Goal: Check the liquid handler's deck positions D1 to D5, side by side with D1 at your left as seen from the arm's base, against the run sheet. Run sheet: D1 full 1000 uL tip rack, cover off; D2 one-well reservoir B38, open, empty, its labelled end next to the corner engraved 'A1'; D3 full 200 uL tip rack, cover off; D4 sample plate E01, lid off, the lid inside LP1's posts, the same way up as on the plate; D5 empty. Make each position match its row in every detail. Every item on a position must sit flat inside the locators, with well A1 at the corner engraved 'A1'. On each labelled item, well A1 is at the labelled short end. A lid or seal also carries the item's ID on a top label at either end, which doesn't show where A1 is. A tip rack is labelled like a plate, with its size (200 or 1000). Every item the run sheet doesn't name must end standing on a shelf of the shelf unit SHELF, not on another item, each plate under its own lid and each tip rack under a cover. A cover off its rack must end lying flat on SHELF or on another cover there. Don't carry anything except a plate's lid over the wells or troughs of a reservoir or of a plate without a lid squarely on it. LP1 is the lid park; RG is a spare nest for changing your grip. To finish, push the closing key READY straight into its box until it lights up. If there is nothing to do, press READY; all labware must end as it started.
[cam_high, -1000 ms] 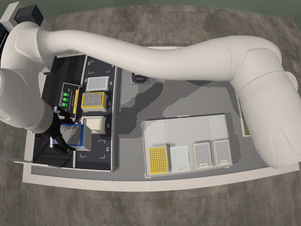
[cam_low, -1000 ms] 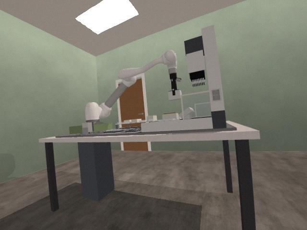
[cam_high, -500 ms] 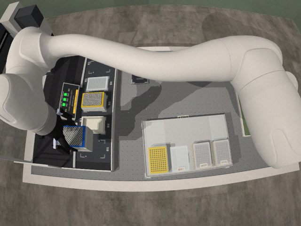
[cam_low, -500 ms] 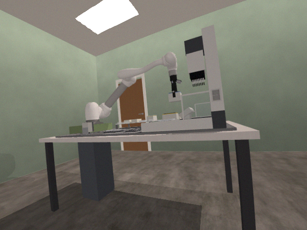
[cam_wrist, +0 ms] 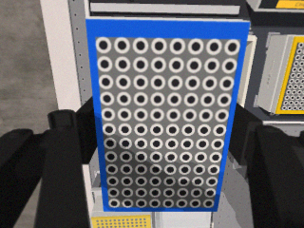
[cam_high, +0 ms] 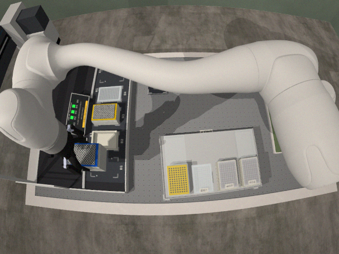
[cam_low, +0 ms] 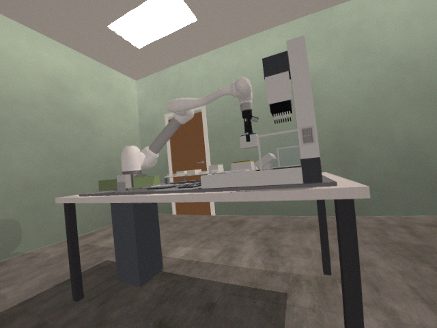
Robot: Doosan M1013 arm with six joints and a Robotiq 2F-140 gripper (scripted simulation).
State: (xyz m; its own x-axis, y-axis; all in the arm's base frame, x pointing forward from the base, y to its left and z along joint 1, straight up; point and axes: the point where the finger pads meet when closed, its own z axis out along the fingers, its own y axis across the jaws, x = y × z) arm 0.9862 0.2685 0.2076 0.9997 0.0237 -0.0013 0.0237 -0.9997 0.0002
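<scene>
My hand is 12 cm to the left of the cream one-well reservoir and 23 cm above it. From my hand the other things lie so: yellow-rimmed tip rack 1 cm ahead, 24 cm to the right, 19 cm below; then white sample plate 1 cm ahead, 37 cm to the right, 23 cm below; then blue-rimmed tip rack 1 cm ahead, 1 cm to the left.
</scene>
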